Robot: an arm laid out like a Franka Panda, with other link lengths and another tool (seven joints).
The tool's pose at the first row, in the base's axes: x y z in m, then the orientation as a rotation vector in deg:
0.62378 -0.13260 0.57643 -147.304 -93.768 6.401
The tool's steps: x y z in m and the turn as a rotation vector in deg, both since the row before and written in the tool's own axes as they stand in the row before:
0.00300 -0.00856 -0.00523 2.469 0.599 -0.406
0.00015 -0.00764 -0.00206 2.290 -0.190 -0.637
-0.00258 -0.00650 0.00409 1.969 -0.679 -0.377
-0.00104 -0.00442 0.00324 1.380 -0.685 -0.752
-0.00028 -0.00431 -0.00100 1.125 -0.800 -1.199
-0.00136 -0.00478 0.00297 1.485 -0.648 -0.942
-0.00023 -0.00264 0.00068 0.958 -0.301 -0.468
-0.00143 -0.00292 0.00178 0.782 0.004 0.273
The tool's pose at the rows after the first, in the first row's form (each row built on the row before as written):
0.61793 -0.12648 0.58258 -144.937 -92.895 7.525
0.61144 -0.12333 0.58583 -142.771 -92.657 9.464
0.60383 -0.12277 0.58312 -141.200 -92.416 11.775
0.59877 -0.12173 0.58101 -139.726 -92.895 13.568
0.59507 -0.12045 0.58309 -138.064 -94.053 15.229
0.58952 -0.11980 0.58159 -136.308 -94.632 16.998
0.58689 -0.11907 0.58174 -135.265 -94.782 18.008
0.58326 -0.11932 0.58103 -134.943 -94.050 18.641

